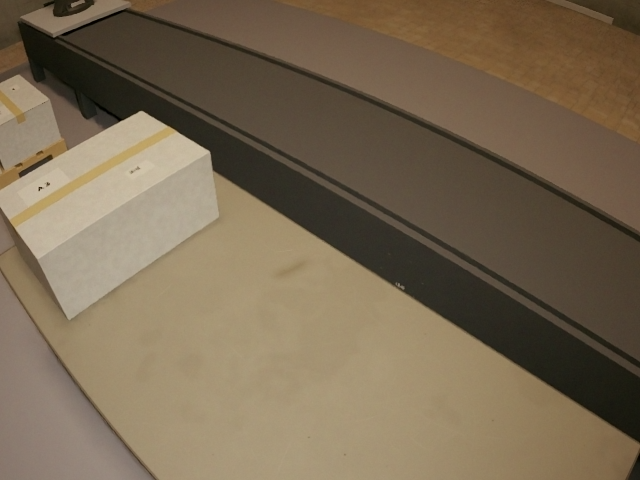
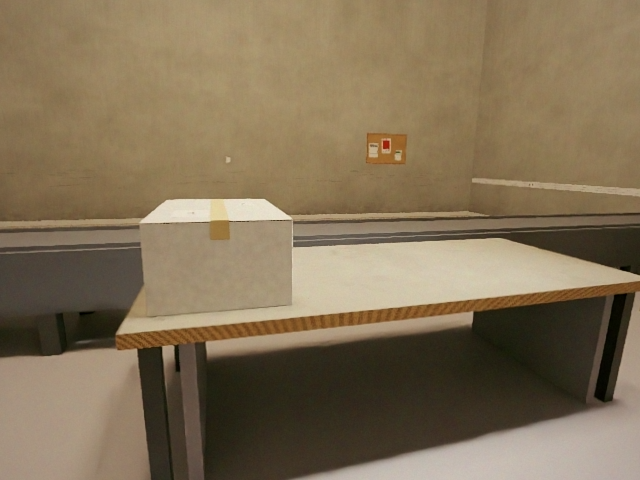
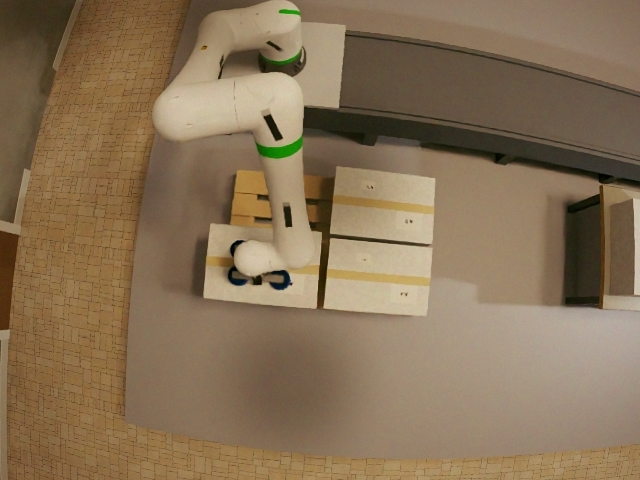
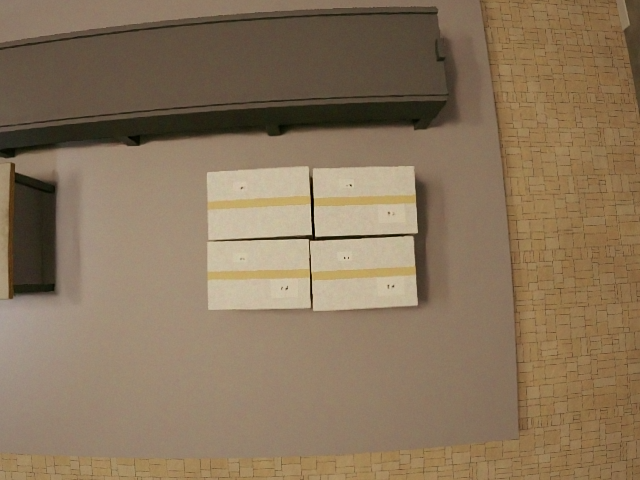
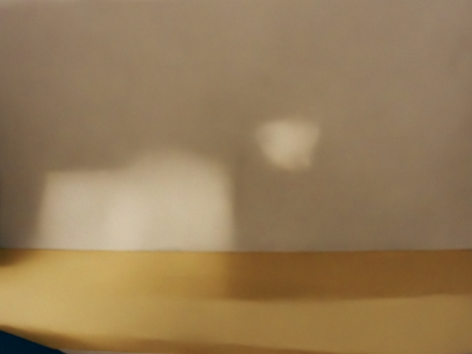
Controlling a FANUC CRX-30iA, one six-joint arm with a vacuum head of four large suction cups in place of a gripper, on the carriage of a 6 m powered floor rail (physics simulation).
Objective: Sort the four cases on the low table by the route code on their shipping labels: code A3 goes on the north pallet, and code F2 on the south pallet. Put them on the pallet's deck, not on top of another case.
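Where they show: hand at its tool point: (image 5: 255, 255); arm's base at its link origin: (image 1: 72, 9).
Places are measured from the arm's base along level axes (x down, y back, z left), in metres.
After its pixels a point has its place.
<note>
My gripper (image 3: 258, 263) @(y -1.196, x -0.017, z 0.036 m) is a vacuum head with blue cups, pressed on the top of a white taped case (image 3: 219, 289) @(y -1.338, x -0.044, z -0.160 m) (image 5: 350, 75) @(y -1.260, x -0.040, z 0.023 m) and shut on it. That case is level, low over the near left part of the north pallet (image 3: 248, 180) @(y -0.651, x 0.426, z -0.166 m); any gap beneath it is hidden. Its code is not readable. Two more cases (image 3: 382, 227) @(y -0.916, x 0.158, z 0.646 m) (image 3: 377, 302) @(y -1.324, x 0.170, z 0.654 m) stand on the pallet's right half. One case (image 1: 118, 258) @(y -1.000, x -0.050, z 2.536 m) (image 2: 217, 273) @(y -1.212, x -0.066, z 2.335 m) (image 3: 622, 248) @(y -0.928, x -0.086, z 2.154 m), labelled A3, stands at one end of the low table (image 1: 310, 361) @(y -0.828, x 0.040, z 3.094 m) (image 2: 387, 268) @(y -0.931, x 0.040, z 2.972 m) (image 4: 5, 232) @(y -0.915, x 0.040, z 3.878 m).
Several cases (image 4: 258, 222) @(y -0.930, x 0.129, z 5.360 m) (image 4: 364, 227) @(y -0.984, x 0.155, z 5.941 m) stand in a two-by-two block at the south pallet's place, hiding its deck. The floor rail (image 1: 361, 139) (image 3: 465, 82) (image 4: 232, 72) runs behind the table and pallets. Bare pallet slats show at the back left of the north pallet.
</note>
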